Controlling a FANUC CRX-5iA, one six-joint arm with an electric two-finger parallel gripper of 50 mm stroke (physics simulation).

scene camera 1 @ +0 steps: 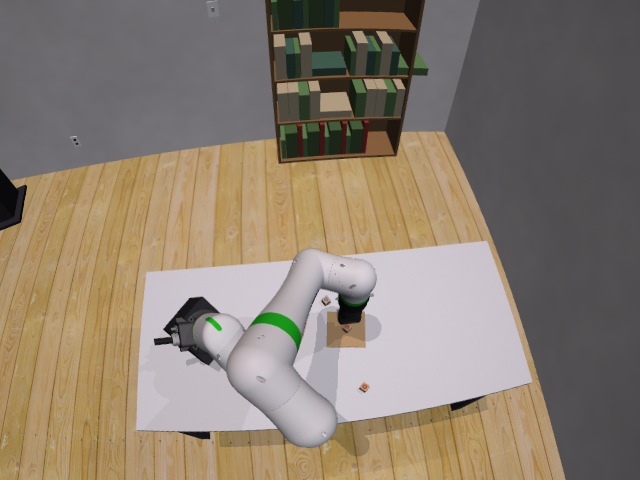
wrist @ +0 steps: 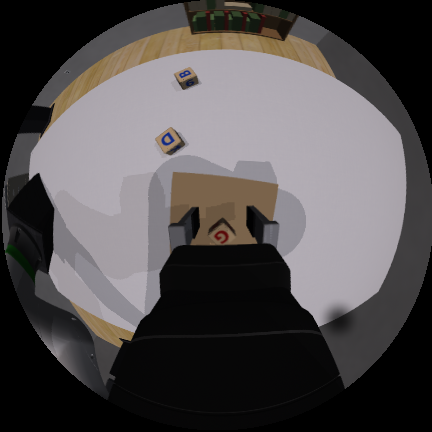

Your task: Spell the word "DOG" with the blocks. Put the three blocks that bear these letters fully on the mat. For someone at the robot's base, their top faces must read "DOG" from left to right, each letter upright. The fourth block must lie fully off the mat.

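The G block (scene camera 1: 346,327) (wrist: 222,234) sits on the brown mat (scene camera 1: 356,341) (wrist: 262,195). Its red letter faces up, and the block is turned diagonally in the wrist view. My gripper (wrist: 222,215) is open and empty above the mat, its fingers spread on either side of the G block with a gap at each side. The D block (scene camera 1: 326,300) (wrist: 169,140), blue letter up, lies off the mat beyond its far left corner. The blue B block (wrist: 186,78) lies farther out; the arm hides it in the scene view. A block with a round red letter (scene camera 1: 364,386) lies off the mat near the table's front edge.
The white table (scene camera 1: 439,310) (wrist: 325,150) carries the mat and blocks. The robot's black base (scene camera 1: 183,312) stands at the table's left side, and the arm (scene camera 1: 279,356) reaches across from it. A bookshelf (scene camera 1: 341,120) stands against the wall beyond the table.
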